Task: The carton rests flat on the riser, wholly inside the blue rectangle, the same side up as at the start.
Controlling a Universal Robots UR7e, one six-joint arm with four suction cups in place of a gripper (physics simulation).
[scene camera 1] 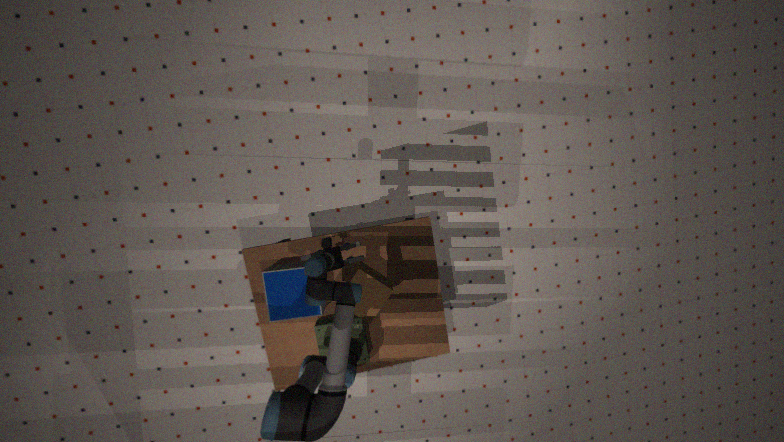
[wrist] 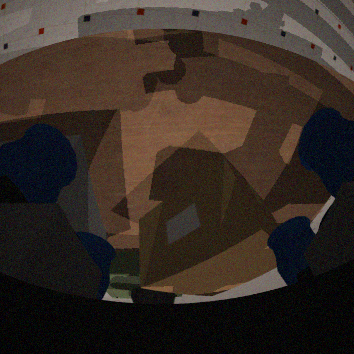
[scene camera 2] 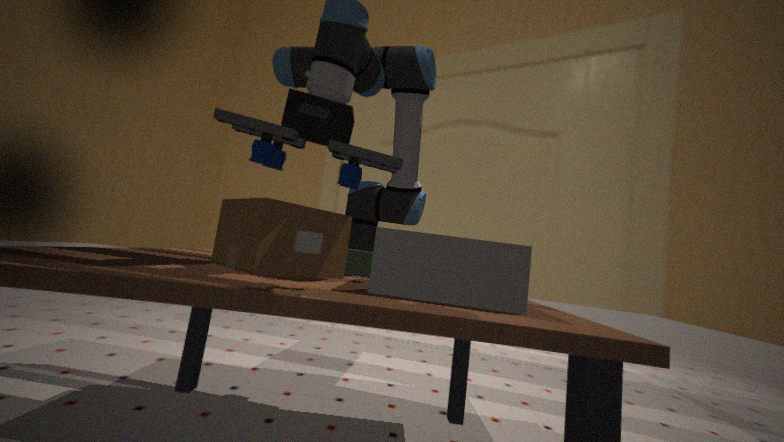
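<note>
The brown carton (scene camera 1: 376, 299) (scene camera 2: 263, 241) (wrist: 212, 242) sits flat on the table, turned at an angle, with a pale label on one side. It is apart from the riser. The grey riser (scene camera 2: 450, 271) (wrist: 82, 200) stands to the carton's right in scene camera 2. The blue rectangle (scene camera 1: 288, 299) lies on the riser's top, bare where it shows; the arm hides its right part in scene camera 1. My gripper (scene camera 1: 354, 252) (scene camera 2: 309, 164) (wrist: 189, 200) is open, its blue suction cups tilted and hanging above the carton's level with a visible gap. Nothing hangs from it.
A green object (scene camera 1: 323, 332) (scene camera 2: 359, 262) (wrist: 122, 285) stands near the arm's base, behind the carton in scene camera 2. The arm (scene camera 1: 340, 340) (scene camera 2: 407, 137) reaches over it in scene camera 1. The wooden table (scene camera 1: 417, 329) (scene camera 2: 598, 332) has its edge near the riser. Dark shadows cross it.
</note>
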